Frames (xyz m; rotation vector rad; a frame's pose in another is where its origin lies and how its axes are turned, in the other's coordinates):
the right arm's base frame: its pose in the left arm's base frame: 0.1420 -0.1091 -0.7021 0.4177 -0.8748 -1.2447
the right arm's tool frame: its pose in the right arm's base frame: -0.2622 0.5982 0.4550 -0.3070 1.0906 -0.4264
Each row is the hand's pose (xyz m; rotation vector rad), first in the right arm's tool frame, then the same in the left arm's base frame.
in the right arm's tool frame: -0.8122 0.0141 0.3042 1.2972 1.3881 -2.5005
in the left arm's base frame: -0.1628 0.6965 0.6588 -0.9215 -0.9148 0.9710
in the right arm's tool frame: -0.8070 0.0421 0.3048 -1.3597 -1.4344 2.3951
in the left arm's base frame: -0.1357 0.6931 0.6669 -0.9714 -0.8803 0.8941
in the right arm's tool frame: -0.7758 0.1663 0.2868 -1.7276 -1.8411 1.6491
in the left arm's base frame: -0.0078 0.6887 0.6852 -1.4091 -0.7202 0.4004
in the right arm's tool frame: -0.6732 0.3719 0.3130 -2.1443 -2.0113 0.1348
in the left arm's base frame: 0.2061 0.6056 0.7141 -2.0235 -0.1677 -0.4718
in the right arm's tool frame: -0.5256 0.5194 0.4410 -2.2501 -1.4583 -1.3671
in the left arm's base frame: 0.3555 0.4150 0.7496 -2.3586 0.7995 -1.2397
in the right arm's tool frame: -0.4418 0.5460 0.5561 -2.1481 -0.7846 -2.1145
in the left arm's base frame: 0.3775 0.2735 0.7719 2.2064 -1.5236 1.4605
